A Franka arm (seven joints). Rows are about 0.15 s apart.
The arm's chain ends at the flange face. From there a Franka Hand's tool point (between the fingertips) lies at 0.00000 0.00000 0.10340 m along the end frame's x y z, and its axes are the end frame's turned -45 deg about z.
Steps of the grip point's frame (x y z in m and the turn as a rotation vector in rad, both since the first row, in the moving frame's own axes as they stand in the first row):
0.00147, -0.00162, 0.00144, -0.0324, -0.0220, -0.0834
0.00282, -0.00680, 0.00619, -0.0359, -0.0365, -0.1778
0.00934, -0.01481, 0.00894, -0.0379, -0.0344, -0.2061
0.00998, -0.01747, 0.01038, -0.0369, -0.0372, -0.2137
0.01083, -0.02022, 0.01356, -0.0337, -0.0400, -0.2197
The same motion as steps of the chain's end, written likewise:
-0.00103, -0.00613, 0.00152, -0.0385, 0.0074, -0.0834
-0.00324, -0.01207, 0.00633, -0.0512, -0.0004, -0.1778
-0.00466, -0.02230, 0.00907, -0.0511, 0.0025, -0.2061
-0.00585, -0.02479, 0.01052, -0.0524, -0.0002, -0.2137
-0.00677, -0.02735, 0.01370, -0.0521, -0.0045, -0.2197

